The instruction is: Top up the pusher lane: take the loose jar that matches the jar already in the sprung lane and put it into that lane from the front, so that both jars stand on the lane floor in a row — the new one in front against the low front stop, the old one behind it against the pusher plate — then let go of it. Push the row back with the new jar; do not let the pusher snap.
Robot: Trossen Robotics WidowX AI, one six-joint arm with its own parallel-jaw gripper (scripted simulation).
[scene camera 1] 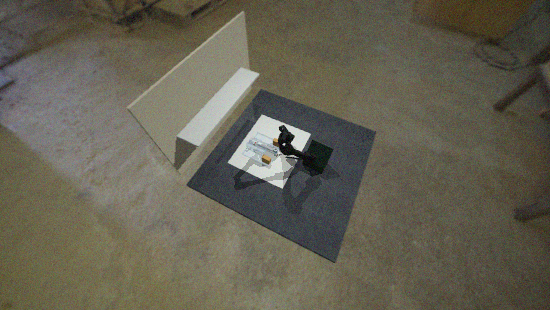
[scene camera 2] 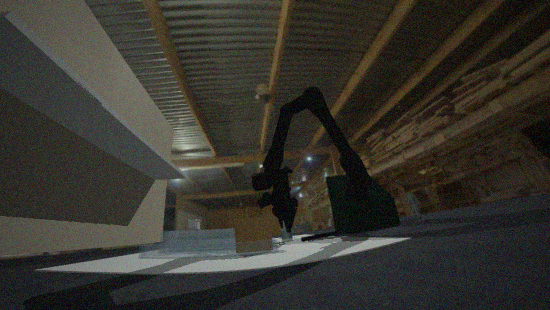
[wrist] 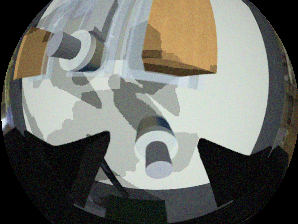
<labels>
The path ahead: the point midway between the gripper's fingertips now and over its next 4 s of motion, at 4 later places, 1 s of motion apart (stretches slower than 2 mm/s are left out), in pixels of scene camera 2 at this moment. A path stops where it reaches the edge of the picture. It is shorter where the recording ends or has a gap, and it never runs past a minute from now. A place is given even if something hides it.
My gripper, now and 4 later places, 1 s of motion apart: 286,232; 282,205; 276,218; 275,225; 273,226
</labels>
